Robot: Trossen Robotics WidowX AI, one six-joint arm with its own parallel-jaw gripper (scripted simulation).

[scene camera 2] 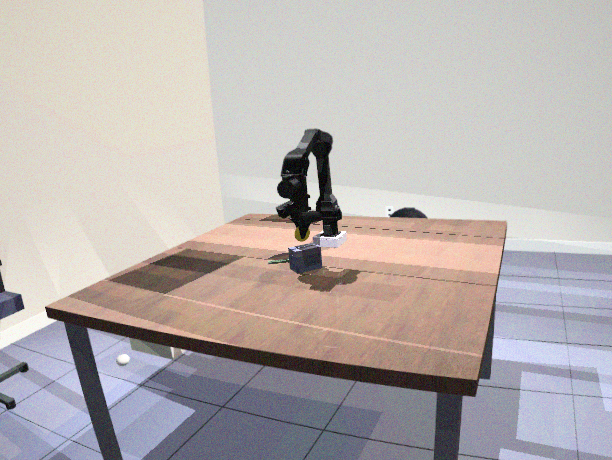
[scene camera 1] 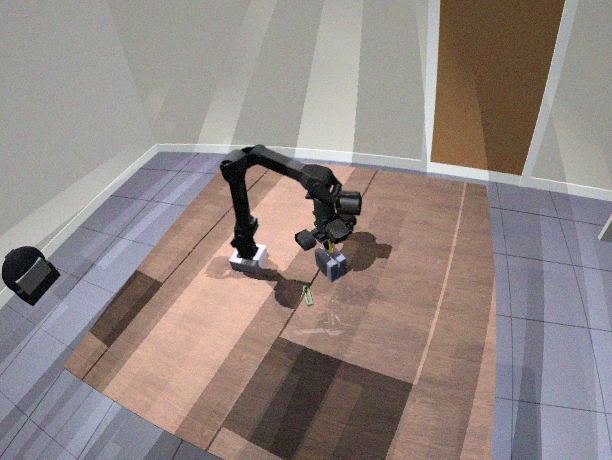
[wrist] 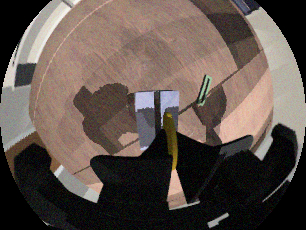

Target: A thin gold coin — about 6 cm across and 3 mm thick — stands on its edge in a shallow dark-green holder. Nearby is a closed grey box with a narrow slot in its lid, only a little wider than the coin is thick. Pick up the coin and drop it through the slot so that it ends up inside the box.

Labels:
My gripper (scene camera 1: 328, 248) holds a gold coin.

